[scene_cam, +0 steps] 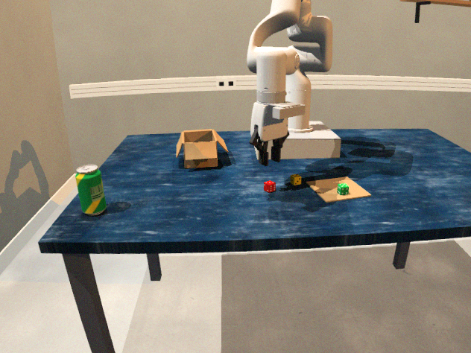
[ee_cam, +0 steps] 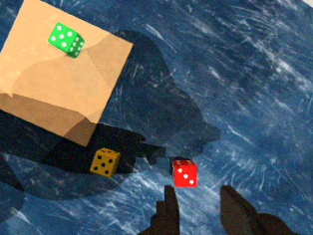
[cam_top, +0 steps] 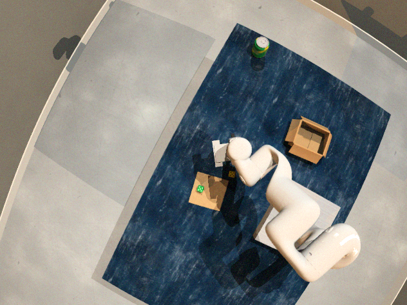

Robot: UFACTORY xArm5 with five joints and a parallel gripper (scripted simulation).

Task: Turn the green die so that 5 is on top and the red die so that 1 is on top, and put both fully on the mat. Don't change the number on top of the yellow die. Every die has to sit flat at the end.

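Now: hand 90 mm above the red die. From my hand the other things lie so: mat (40 mm ahead, 190 mm to the left, 100 mm below); then yellow die (30 mm behind, 90 mm to the left, 90 mm below); then green die (80 mm ahead, 190 mm to the left, 90 mm below).
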